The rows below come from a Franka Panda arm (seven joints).
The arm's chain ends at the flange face. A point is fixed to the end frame.
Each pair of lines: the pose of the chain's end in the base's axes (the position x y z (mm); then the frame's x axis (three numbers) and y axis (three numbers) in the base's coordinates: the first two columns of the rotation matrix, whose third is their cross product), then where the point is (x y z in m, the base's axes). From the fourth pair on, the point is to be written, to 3 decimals.
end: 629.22 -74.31 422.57 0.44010 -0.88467 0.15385 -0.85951 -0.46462 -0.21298
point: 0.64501 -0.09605 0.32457
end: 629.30 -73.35 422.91 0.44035 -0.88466 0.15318 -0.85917 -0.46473 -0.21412
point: 0.64517 -0.09497 0.32490
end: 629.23 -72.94 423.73 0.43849 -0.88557 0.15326 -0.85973 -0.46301 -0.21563
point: 0.64520 -0.09453 0.32572
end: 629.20 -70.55 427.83 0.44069 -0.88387 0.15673 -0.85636 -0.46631 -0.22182
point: 0.646 -0.092 0.330
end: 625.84 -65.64 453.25 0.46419 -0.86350 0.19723 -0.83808 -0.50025 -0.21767
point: 0.645 -0.090 0.357
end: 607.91 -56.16 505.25 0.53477 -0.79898 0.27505 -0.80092 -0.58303 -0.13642
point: 0.627 -0.090 0.411
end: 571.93 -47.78 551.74 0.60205 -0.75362 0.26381 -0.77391 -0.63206 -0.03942
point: 0.585 -0.085 0.458
